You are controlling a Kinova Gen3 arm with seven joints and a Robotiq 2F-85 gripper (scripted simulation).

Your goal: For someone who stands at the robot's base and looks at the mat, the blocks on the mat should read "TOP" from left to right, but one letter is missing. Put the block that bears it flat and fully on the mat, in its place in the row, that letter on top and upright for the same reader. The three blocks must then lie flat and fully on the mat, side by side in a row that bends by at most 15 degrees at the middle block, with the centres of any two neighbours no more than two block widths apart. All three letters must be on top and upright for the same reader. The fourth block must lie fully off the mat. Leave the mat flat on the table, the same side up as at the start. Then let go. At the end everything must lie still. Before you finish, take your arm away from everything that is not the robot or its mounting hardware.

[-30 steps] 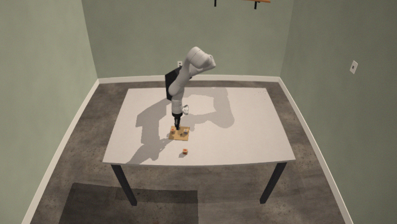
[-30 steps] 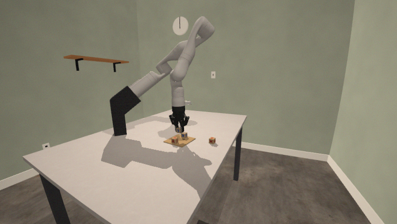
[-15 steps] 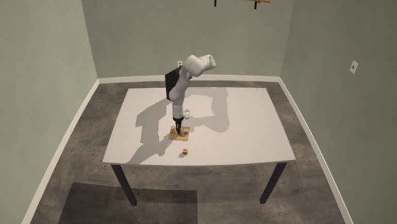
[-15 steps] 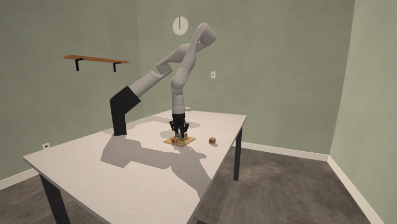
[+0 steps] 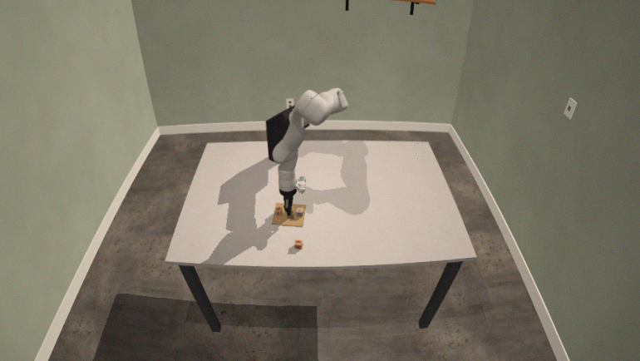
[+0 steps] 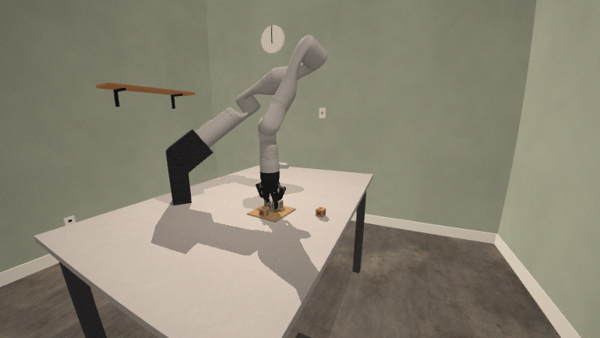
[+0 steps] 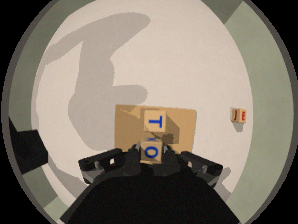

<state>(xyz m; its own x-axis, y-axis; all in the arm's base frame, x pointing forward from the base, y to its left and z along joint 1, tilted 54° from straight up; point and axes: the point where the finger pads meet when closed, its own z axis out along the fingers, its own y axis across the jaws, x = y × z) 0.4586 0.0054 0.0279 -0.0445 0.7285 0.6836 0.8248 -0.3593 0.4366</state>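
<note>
The tan mat lies 3 cm below my hand. Round my hand: red-lettered block 1 cm ahead, 5 cm to the right, 1 cm below.
</note>
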